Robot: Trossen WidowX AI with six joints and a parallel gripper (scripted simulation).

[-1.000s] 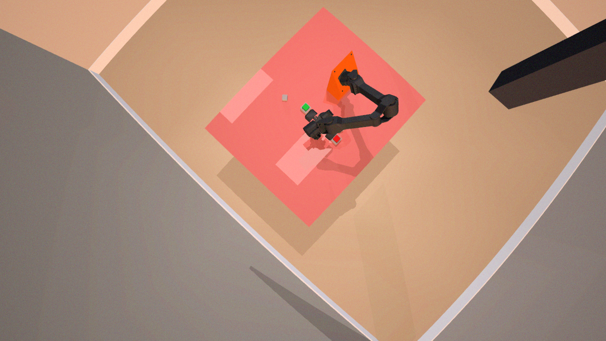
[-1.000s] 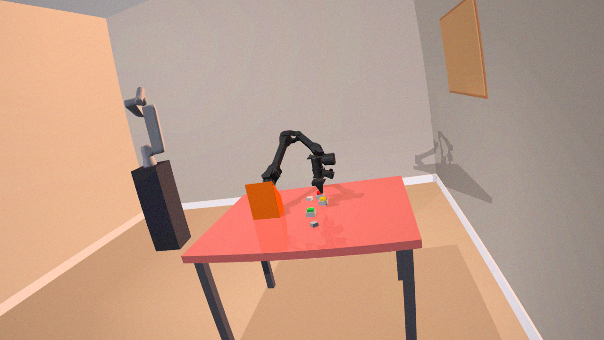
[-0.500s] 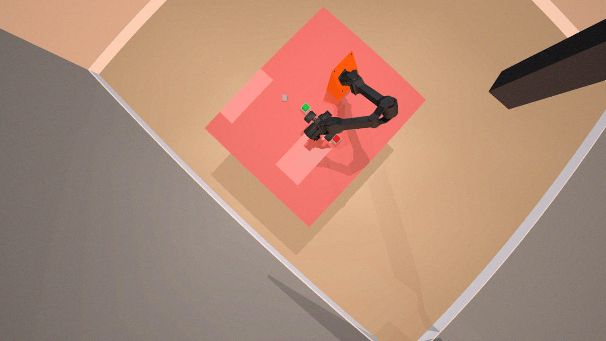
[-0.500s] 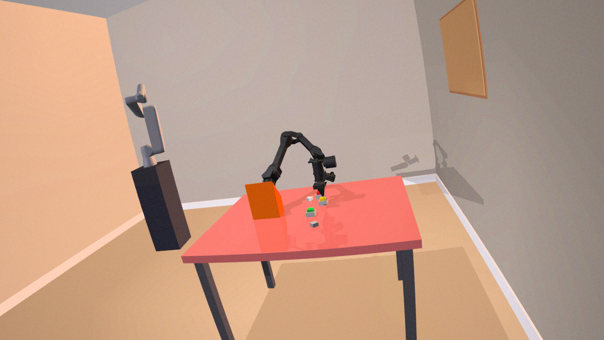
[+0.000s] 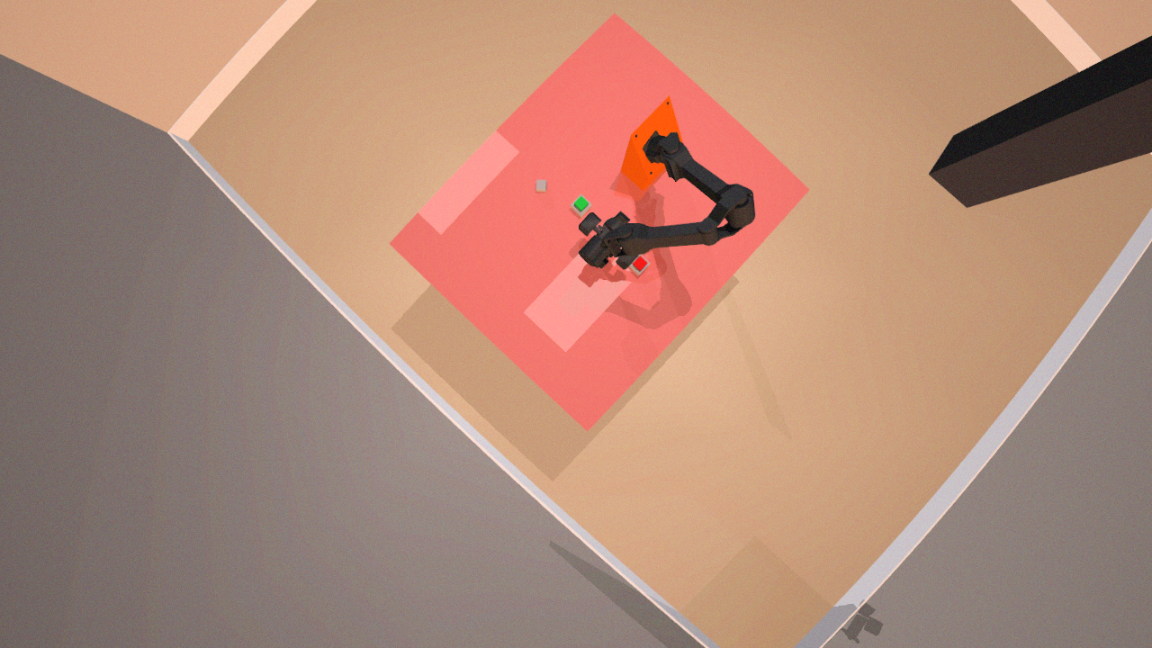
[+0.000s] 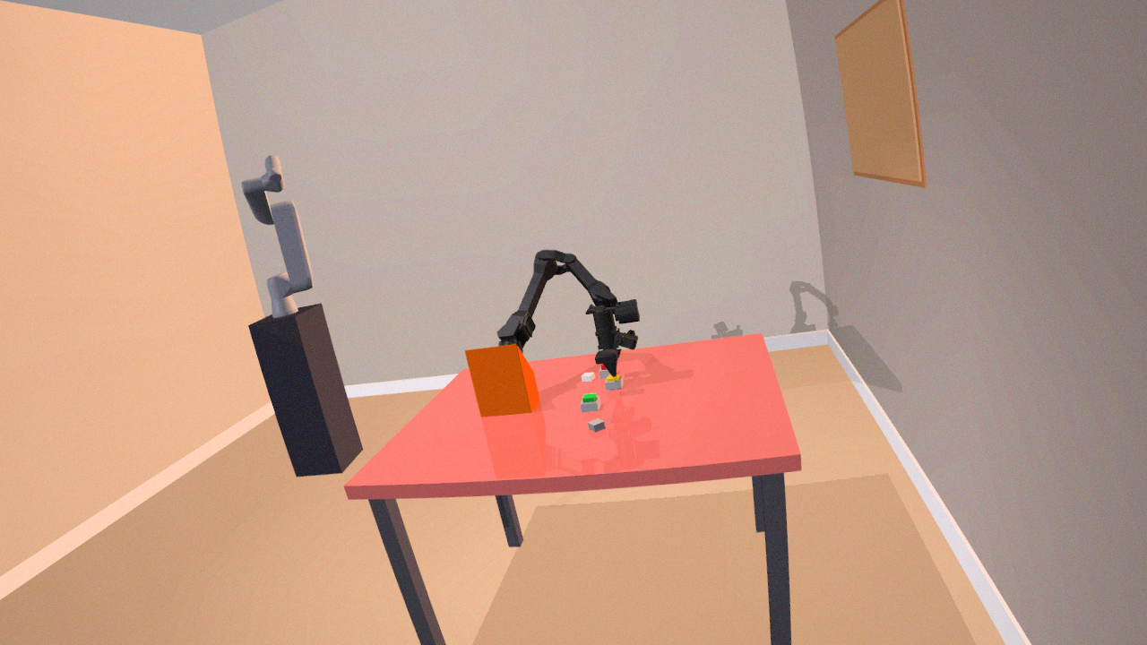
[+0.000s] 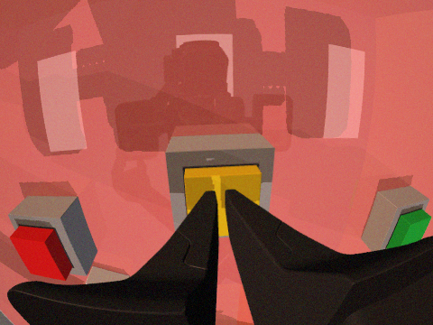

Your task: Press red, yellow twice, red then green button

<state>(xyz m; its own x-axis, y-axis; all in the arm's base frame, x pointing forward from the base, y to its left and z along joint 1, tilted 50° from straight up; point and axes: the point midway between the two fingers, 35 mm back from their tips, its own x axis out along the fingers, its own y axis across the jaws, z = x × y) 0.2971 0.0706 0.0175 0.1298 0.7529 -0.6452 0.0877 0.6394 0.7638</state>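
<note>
My gripper tip is 1 cm above the yellow button. Round my gripper tip: white block: 10 cm to the left, 9 cm behind, 2 cm below; then red button: 12 cm to the left, 3 cm behind; then green button: 15 cm to the right, 7 cm behind.
</note>
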